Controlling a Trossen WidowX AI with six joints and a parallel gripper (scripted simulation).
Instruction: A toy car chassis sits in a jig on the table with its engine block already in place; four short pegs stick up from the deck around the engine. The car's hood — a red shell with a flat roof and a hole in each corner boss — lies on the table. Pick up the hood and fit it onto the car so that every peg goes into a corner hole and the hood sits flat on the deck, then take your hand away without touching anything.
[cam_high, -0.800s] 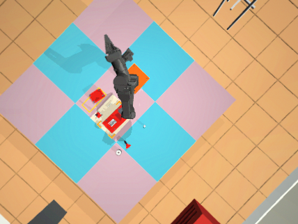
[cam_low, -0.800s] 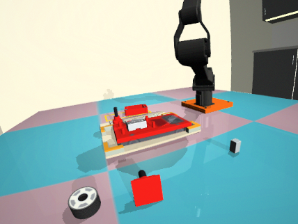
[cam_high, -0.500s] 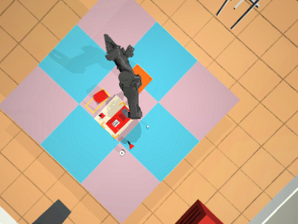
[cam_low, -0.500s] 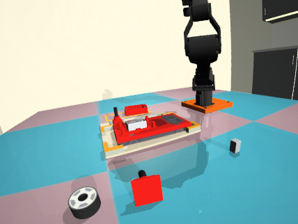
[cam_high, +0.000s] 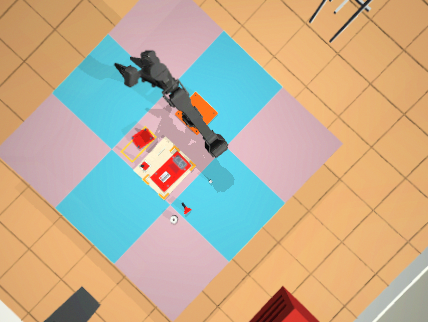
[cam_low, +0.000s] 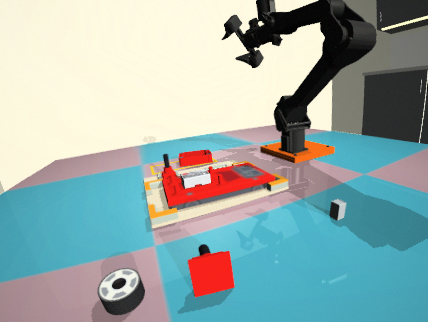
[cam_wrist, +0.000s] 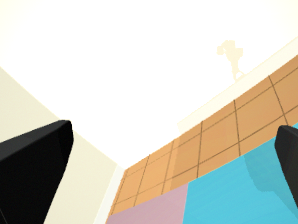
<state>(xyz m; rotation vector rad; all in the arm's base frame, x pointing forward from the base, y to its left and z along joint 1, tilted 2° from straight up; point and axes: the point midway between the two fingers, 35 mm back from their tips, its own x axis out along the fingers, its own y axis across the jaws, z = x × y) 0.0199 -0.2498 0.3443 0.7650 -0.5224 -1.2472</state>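
My gripper tip is 22 cm short of the red hood, 13 cm to the right of it and 36 cm above it. Also, from my gripper tip: grey engine block: 29 cm ahead, 36 cm to the left, 34 cm below; black-and-white wheel: 43 cm ahead, 54 cm to the left, 36 cm below.
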